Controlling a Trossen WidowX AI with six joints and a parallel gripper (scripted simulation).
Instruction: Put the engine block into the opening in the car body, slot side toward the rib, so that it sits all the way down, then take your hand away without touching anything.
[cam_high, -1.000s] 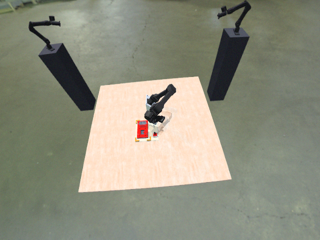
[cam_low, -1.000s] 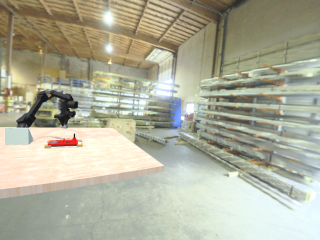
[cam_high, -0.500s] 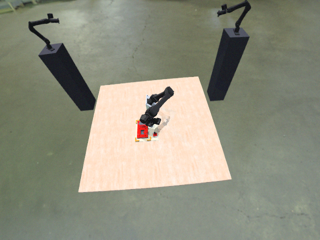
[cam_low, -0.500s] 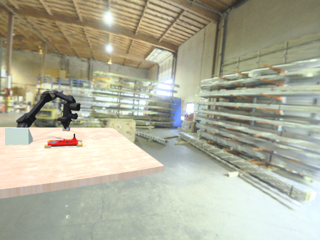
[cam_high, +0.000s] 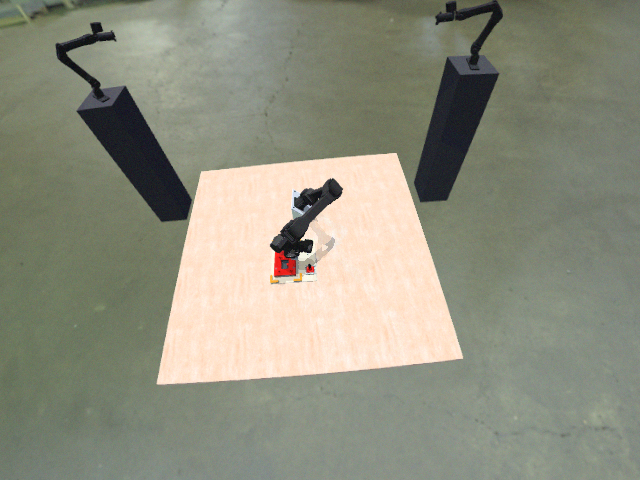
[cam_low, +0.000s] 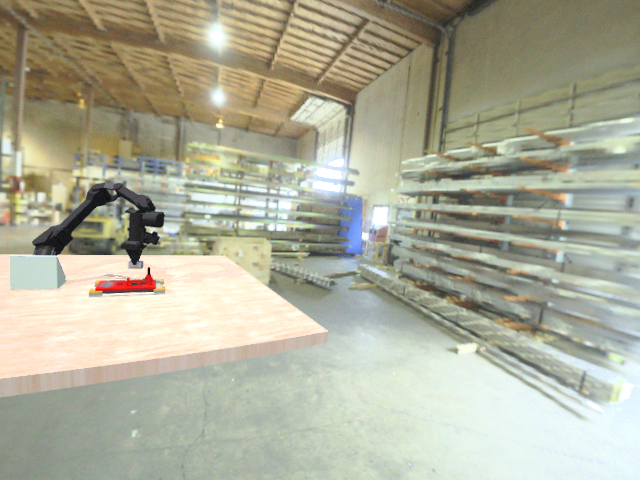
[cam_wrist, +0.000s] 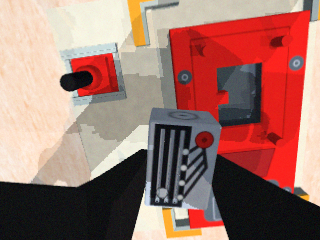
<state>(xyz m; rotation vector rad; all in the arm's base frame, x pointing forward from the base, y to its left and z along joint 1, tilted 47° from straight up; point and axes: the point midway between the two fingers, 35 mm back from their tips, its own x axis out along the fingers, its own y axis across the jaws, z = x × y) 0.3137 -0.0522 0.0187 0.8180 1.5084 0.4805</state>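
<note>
Now: gripper tip 1 cm past the plate, 3 cm to the left of it and 8 cm above it. The rest, counted from my gripper tip: grey engine block 1 cm below.
</note>
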